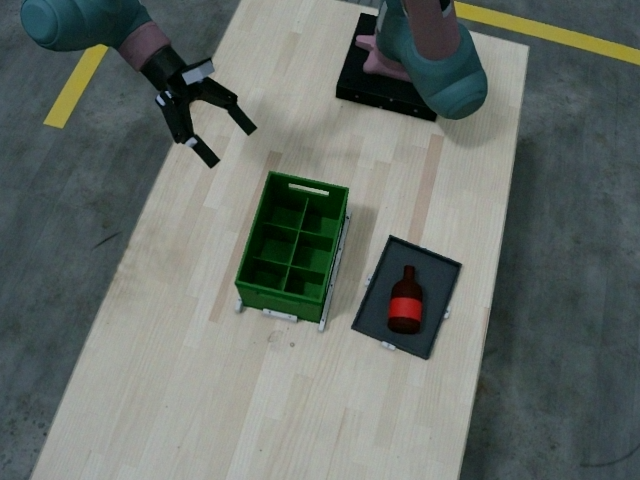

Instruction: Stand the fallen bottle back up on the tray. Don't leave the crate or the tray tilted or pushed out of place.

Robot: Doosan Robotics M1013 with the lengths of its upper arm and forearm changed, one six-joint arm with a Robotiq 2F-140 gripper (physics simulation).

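Observation:
A dark brown bottle (405, 308) with a red label lies on its side on the grey tray (373, 301). Its neck points toward the back of the tray, and its base is near the tray's front edge. The tray lies flat on the table, right of the green crate (281, 297). The crate stands upright, and its compartments look empty. My gripper (233, 146) is open and empty, above the table's left part, behind and left of the crate, far from the bottle.
Light metal strips (336, 276) run along the crate's right side and front, and small light blocks (387, 345) sit at the tray's edges. The arm's black base plate (385, 98) is at the back of the wooden table (206, 387).

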